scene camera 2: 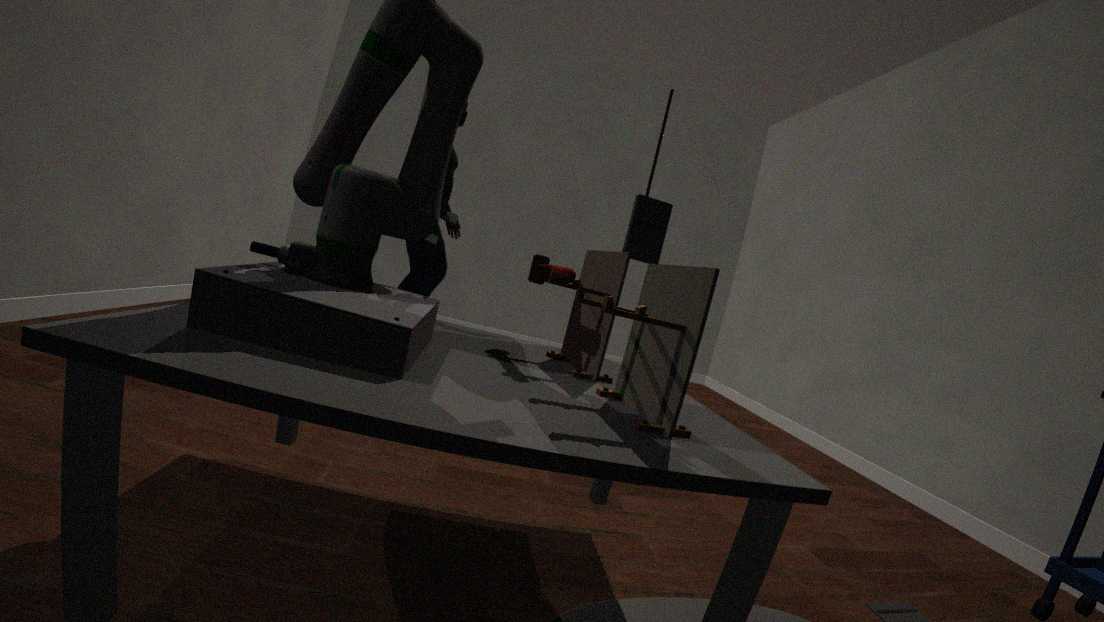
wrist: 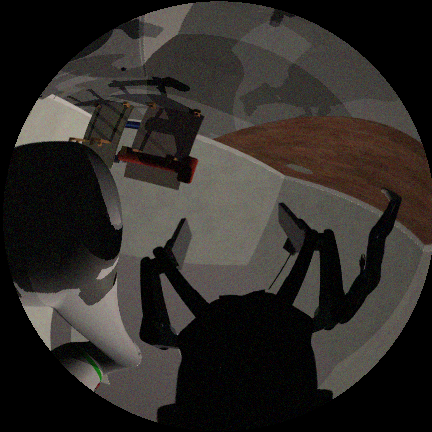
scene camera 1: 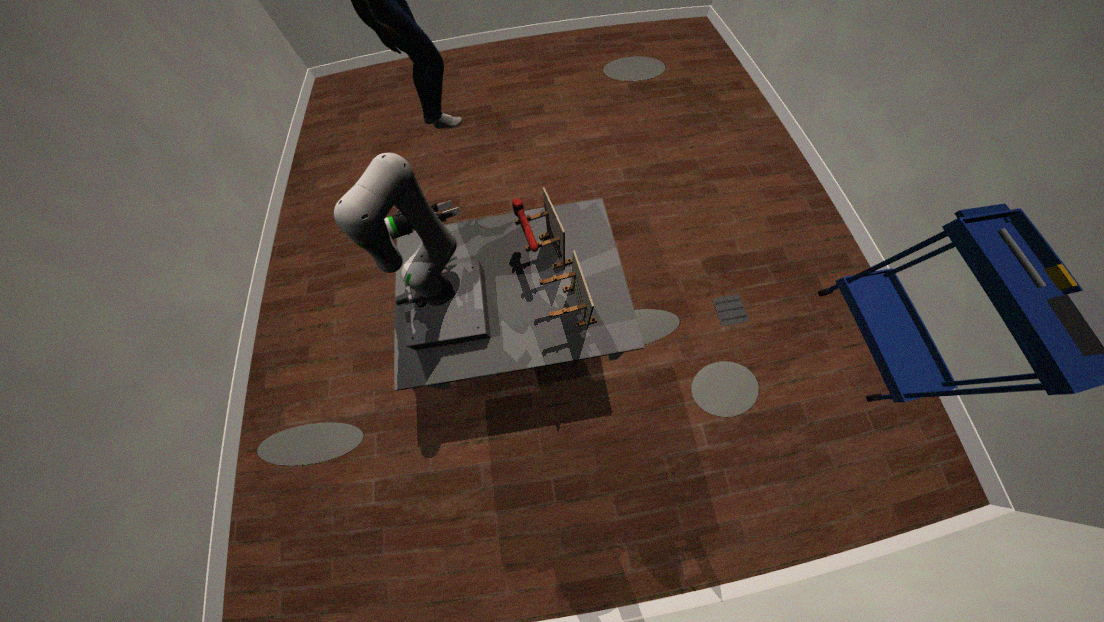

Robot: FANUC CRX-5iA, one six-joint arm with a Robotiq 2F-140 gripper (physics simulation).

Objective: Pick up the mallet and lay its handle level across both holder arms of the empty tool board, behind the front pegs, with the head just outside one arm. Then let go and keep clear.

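The mallet is red and lies across the holder arms of the farther tool board, its head outside the far arm. The empty tool board stands beside it, nearer to scene camera 2, with two bare orange-brown holder arms. My gripper is open and empty, well apart from the mallet, on the robot's side of the boards. In the scene camera 2 view the gripper is hidden behind the arm.
The robot's base block stands on the grey table. A person stands beyond the table. A blue cart is off to the right. A dark box on a rod shows behind the boards.
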